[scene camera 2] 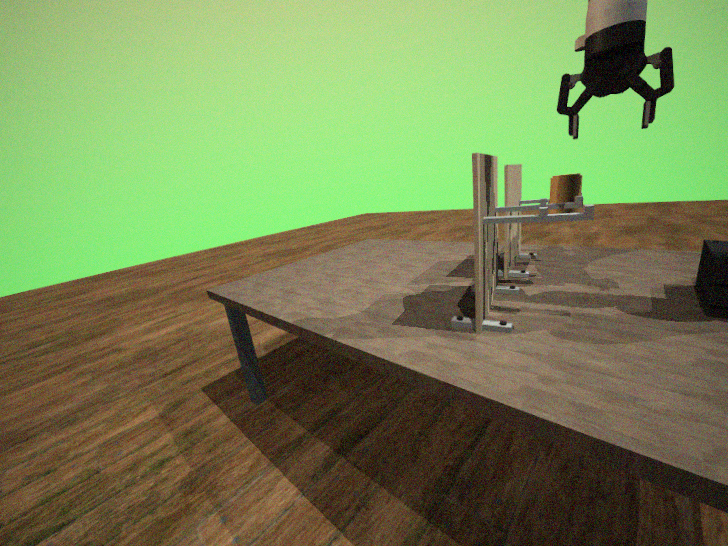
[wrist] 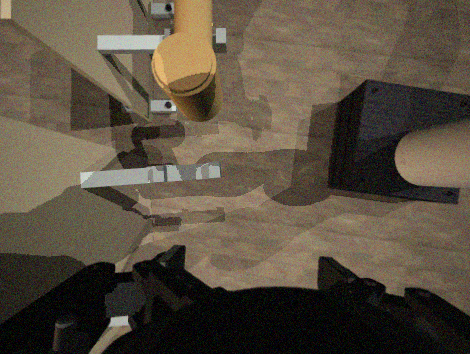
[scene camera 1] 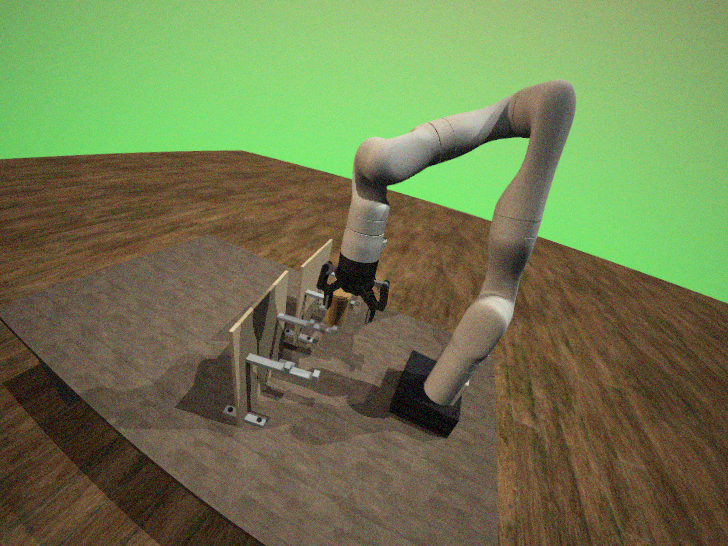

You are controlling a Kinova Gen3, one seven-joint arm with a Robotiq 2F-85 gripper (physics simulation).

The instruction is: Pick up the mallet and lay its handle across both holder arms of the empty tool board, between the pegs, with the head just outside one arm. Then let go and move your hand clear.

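Seen in the pictures: gripper, fingertip midpoint: (scene camera 2: 608, 133) (wrist: 250, 266) (scene camera 1: 347, 314); arm's base, origin of the base link: (wrist: 422, 157) (scene camera 1: 439, 390).
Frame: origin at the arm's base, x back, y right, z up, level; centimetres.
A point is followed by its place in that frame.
Observation:
The mallet's orange-brown head (scene camera 1: 338, 308) {x -34.1, y -0.9, z 13.8 cm} (scene camera 2: 565, 189) {x -34.9, y -1.2, z 13.9 cm} (wrist: 185, 60) {x -35.3, y 2.0, z 16.9 cm} is upright at the far board, just outside that board's near arm (wrist: 130, 43) {x -44.7, y 6.7, z 9.7 cm}. In the wrist view its handle (wrist: 193, 17) {x -36.0, y 8.1, z 14.1 cm} runs away from the head, above that arm. The empty tool board (scene camera 1: 236, 364) {x -42.2, y -30.7, z 13.6 cm} (scene camera 2: 479, 235) {x -42.2, y -30.7, z 9.4 cm} stands upright nearer scene camera 1. Its near holder arm (scene camera 1: 270, 363) {x -37.9, y -25.3, z 11.7 cm} (scene camera 2: 523, 218) {x -36.6, y -25.8, z 11.4 cm} and far holder arm (scene camera 1: 294, 320) {x -42.0, y -10.3, z 11.7 cm} (wrist: 115, 177) {x -42.8, y -10.1, z 11.7 cm} carry small pegs. My gripper (scene camera 1: 348, 311) {x -27.0, y -13.8, z 23.4 cm} (scene camera 2: 610, 132) {x -27.0, y -13.8, z 23.4 cm} (wrist: 250, 266) {x -27.0, y -13.8, z 23.4 cm} is open and empty, pointing down above holder-arm height. The handle is hidden in the scene views.
The far board (scene camera 1: 317, 257) {x -49.8, y 12.5, z 19.1 cm} (scene camera 2: 512, 199) {x -49.2, y 8.7, z 11.4 cm} stands beyond the empty one. Metal feet (scene camera 1: 255, 418) {x -40.3, y -27.7, z -8.0 cm} (scene camera 2: 498, 325) {x -39.7, y -28.5, z -8.0 cm} stick out at the boards' bases. The robot's black base (scene camera 1: 411, 382) {x -8.1, y -1.9, z 0.5 cm} (scene camera 2: 713, 276) {x -10.9, y -5.7, z -2.0 cm} (wrist: 352, 150) {x -10.9, y -0.4, z -0.5 cm} stands on the table (scene camera 1: 364, 470) {x -11.0, y -24.9, z -9.2 cm} (scene camera 2: 588, 399) {x -24.2, y -40.5, z -9.2 cm}, facing the holder-arm side.

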